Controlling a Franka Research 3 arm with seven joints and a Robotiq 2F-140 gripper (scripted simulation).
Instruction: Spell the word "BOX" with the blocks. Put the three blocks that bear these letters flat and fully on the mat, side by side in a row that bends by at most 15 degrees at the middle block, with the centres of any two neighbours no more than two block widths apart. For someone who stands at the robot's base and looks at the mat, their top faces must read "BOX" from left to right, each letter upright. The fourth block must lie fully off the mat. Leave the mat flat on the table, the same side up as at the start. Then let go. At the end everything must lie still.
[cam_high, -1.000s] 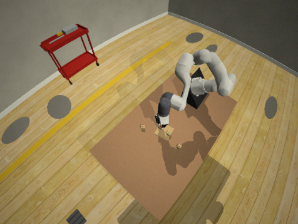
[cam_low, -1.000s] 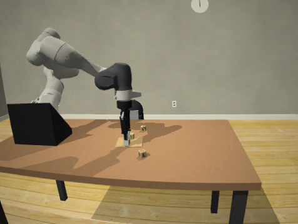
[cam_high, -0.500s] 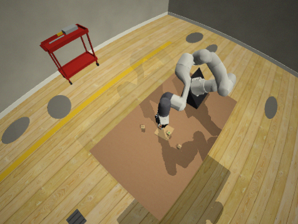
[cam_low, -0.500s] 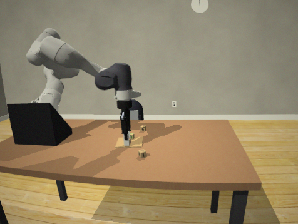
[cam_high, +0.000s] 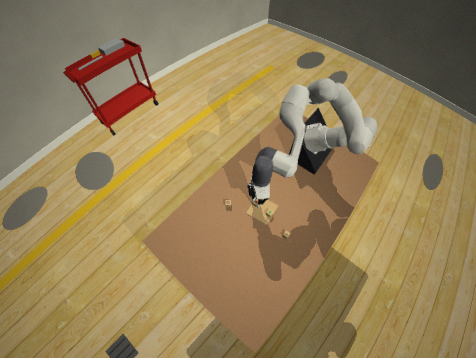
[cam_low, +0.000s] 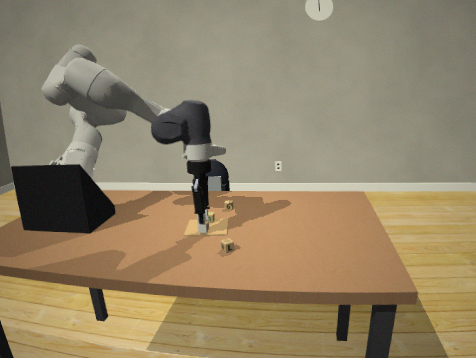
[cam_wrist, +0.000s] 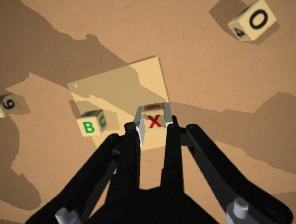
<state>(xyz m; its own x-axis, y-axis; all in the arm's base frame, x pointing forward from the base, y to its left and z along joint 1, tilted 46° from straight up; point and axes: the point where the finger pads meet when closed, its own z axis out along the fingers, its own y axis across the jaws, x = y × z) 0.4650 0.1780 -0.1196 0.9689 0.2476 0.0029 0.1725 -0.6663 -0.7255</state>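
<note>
The tan mat lies 10 mm behind my hand, 50 mm to the left of it and 40 mm below it. From my hand the other things lie so: O block 120 mm ahead, 110 mm to the right, 30 mm below.
</note>
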